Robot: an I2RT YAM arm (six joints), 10 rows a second.
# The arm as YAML. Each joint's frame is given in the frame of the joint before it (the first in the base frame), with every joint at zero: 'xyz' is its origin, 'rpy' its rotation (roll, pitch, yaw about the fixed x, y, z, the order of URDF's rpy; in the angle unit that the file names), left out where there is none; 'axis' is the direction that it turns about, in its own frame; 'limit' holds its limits. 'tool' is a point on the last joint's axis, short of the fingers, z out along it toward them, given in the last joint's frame.
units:
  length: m
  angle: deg
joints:
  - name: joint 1
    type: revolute
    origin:
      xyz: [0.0, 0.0, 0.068]
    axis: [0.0, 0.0, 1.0]
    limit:
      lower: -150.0
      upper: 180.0
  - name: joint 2
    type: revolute
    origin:
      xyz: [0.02, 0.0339, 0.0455]
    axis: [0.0, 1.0, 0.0]
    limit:
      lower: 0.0
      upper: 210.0
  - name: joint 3
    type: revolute
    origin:
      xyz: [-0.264, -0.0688, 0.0]
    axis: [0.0, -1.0, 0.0]
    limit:
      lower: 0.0
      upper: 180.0
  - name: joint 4
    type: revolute
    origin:
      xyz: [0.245, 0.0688, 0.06]
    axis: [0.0, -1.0, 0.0]
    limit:
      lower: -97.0
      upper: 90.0
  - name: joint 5
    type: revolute
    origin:
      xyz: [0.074, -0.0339, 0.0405]
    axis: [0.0, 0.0, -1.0]
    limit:
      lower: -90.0
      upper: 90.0
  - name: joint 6
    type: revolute
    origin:
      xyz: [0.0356, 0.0, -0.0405]
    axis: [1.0, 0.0, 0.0]
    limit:
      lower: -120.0
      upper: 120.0
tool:
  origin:
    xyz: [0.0, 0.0, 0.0]
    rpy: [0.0, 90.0, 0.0]
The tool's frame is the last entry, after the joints.
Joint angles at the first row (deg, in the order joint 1, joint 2, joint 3, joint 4, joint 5, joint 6):
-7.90 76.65 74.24 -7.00 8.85 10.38
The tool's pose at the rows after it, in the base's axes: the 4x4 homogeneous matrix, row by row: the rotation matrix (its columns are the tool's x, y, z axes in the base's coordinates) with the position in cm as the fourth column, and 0 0 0 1 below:
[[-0.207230 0.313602 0.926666 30.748], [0.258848 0.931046 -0.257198 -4.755], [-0.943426 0.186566 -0.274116 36.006], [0 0 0 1]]
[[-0.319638 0.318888 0.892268 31.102], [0.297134 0.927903 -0.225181 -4.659], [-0.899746 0.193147 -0.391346 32.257], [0 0 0 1]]
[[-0.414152 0.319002 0.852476 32.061], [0.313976 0.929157 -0.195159 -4.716], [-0.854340 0.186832 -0.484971 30.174], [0 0 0 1]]
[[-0.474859 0.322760 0.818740 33.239], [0.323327 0.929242 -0.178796 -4.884], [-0.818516 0.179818 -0.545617 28.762], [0 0 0 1]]
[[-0.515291 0.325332 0.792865 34.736], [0.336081 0.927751 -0.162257 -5.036], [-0.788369 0.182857 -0.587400 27.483], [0 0 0 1]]
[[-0.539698 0.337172 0.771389 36.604], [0.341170 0.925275 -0.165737 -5.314], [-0.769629 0.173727 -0.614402 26.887], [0 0 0 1]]
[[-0.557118 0.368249 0.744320 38.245], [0.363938 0.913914 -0.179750 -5.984], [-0.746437 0.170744 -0.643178 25.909], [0 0 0 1]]
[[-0.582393 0.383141 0.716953 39.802], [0.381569 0.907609 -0.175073 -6.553], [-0.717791 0.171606 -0.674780 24.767], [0 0 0 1]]
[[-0.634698 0.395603 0.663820 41.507], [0.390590 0.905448 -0.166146 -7.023], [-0.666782 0.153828 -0.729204 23.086], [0 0 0 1]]
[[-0.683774 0.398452 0.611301 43.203], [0.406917 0.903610 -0.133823 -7.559], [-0.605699 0.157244 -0.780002 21.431], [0 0 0 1]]
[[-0.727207 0.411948 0.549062 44.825], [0.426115 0.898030 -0.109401 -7.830], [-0.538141 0.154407 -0.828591 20.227], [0 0 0 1]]
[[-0.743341 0.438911 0.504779 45.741], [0.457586 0.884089 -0.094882 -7.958], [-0.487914 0.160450 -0.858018 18.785], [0 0 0 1]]
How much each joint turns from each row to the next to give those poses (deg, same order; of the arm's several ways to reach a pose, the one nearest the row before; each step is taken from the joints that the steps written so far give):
-0.06 -0.98 -7.56 -0.05 -1.59 2.89
0.10 1.57 -4.42 -1.13 -1.46 1.32
-0.03 3.35 0.26 -2.85 -1.42 0.18
-0.08 3.68 1.46 -1.82 -0.74 -0.01
0.02 4.22 2.05 -0.72 -0.72 0.42
0.01 4.68 4.07 -1.34 0.38 0.11
-0.60 4.50 3.43 -1.09 0.56 0.84
-0.50 4.44 3.41 -1.36 -0.41 0.48
-0.29 5.49 4.47 -3.37 -0.22 -0.17
-0.46 5.64 5.18 -3.91 -1.63 0.11
-0.06 5.48 6.49 -5.68 -0.80 0.64
0.01 3.74 3.17 -2.57 -0.39 1.71

